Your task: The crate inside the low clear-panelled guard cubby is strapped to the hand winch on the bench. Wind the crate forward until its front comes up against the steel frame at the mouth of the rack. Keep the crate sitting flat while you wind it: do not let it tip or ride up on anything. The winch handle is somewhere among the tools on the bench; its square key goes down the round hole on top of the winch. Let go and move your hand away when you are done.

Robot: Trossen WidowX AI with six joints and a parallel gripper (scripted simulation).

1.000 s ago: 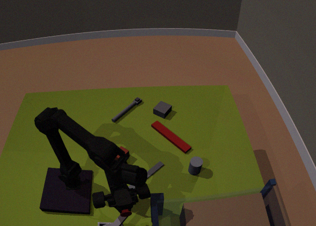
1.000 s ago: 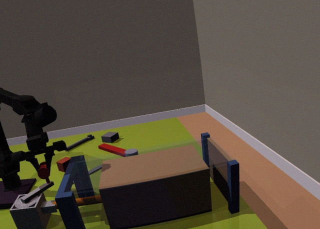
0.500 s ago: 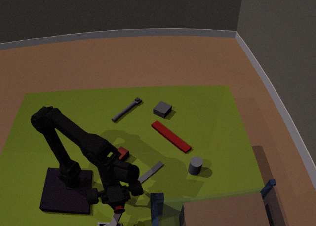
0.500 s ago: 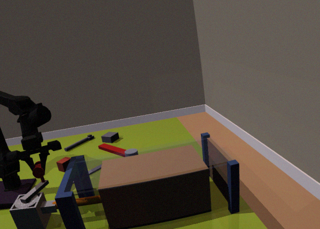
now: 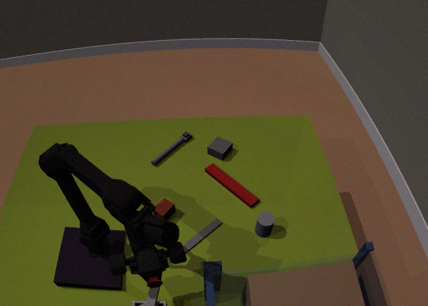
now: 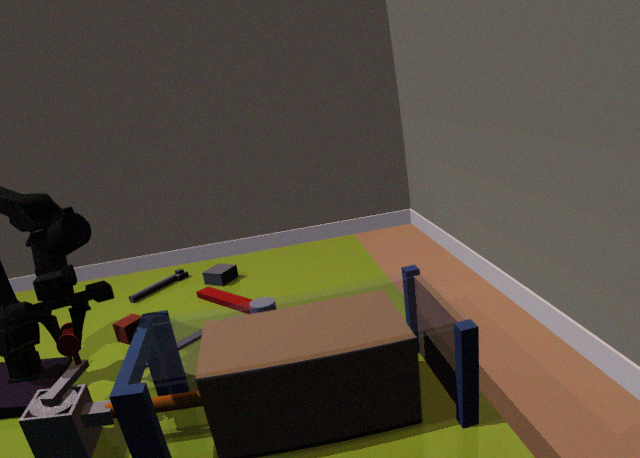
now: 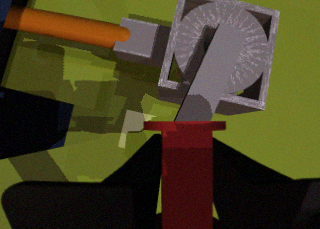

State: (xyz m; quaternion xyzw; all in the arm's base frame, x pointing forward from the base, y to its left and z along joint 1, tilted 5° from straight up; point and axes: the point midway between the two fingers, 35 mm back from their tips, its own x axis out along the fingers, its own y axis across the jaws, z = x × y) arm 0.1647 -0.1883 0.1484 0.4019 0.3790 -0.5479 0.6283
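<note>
Right now the winch handle is 3 cm below my gripper tip, 2 cm to the right of it and 1 cm behind it. Also, from my gripper tip: red crank grip 2 cm to the left; then blue steel frame 12 cm ahead, 10 cm to the right, 3 cm below; then grey winch 10 cm below, 8 cm to the right, 5 cm behind.
</note>
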